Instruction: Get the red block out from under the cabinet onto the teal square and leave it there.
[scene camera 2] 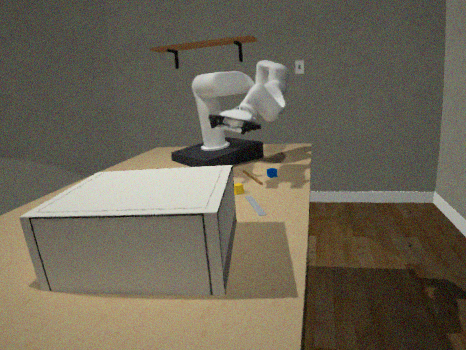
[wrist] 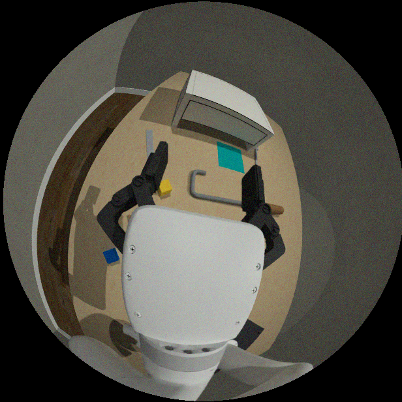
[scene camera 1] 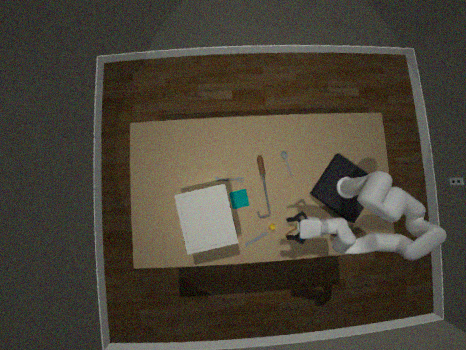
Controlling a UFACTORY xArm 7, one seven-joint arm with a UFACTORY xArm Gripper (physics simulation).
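Places are measured from the arm's base along level axes (x back, y left, z down), in metres.
Where they show: gripper, fingertip midpoint: (scene camera 2: 227,126) (scene camera 1: 286,228); arm's base, link origin: (scene camera 2: 215,147) (scene camera 1: 346,187).
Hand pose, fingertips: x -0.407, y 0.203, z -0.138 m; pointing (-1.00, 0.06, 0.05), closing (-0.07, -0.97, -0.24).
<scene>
Each offset is from my fingertips to the centre of the thing. "spot": to the spot under its first point.
The white cabinet {dx -0.400, dy -0.038, dz +0.124 m} (scene camera 1: 206,219) (scene camera 2: 130,255) (wrist: 227,96) stands on the table, its low opening facing the arm in the wrist view. The red block does not show in any current view; the space under the cabinet is mostly hidden. The teal square {spot: dx -0.221, dy -0.138, dz +0.191 m} (scene camera 1: 239,198) (wrist: 230,157) lies flat on the table just outside the cabinet's arm-side edge. The hook tool {dx -0.101, dy -0.207, dz +0.179 m} (scene camera 1: 265,190) (wrist: 217,199), a grey rod with a bent end and a brown handle, lies between the square and the arm. My gripper (scene camera 1: 290,228) (scene camera 2: 235,125) (wrist: 209,159) is open and empty, raised above the table on the arm side of the hook.
A yellow block {dx -0.029, dy +0.026, dz +0.179 m} (scene camera 1: 272,227) (scene camera 2: 239,189) (wrist: 165,188) lies near the hook's bend, beside a grey strip {dx -0.121, dy +0.100, dz +0.191 m} (scene camera 1: 256,238) (scene camera 2: 255,205) (wrist: 149,141). A blue block {dx +0.149, dy +0.094, dz +0.179 m} (scene camera 2: 272,172) (wrist: 111,256) lies near the table's edge. A spoon {spot: dx +0.050, dy -0.397, dz +0.190 m} (scene camera 1: 284,155) and a fork {dx -0.279, dy -0.250, dz +0.189 m} (scene camera 1: 230,179) also lie on the table.
</scene>
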